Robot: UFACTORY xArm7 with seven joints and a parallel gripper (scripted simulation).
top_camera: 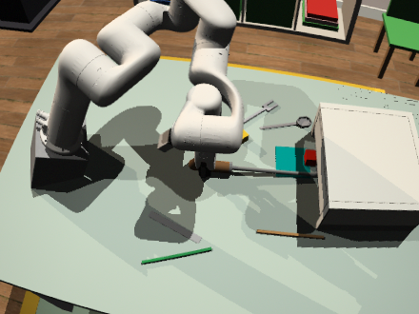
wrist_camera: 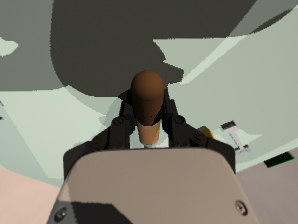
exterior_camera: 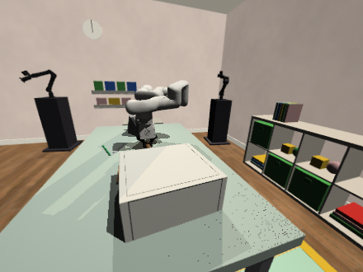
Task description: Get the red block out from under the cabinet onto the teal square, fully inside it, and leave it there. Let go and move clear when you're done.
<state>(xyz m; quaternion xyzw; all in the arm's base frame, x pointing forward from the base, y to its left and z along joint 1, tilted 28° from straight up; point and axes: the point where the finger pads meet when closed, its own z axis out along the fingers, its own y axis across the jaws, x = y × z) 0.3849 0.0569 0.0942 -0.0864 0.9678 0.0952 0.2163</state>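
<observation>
The yellow cube is 7 cm ahead of my hand, 13 cm to the left of it and 1 cm below it. The rest, counted from my hand: teal square (22 cm ahead, 9 cm to the left, 2 cm below); grey strip (2 cm behind, 18 cm to the right, 2 cm below); grey fork-ended tool (8 cm ahead, 22 cm to the left, 2 cm below).
</observation>
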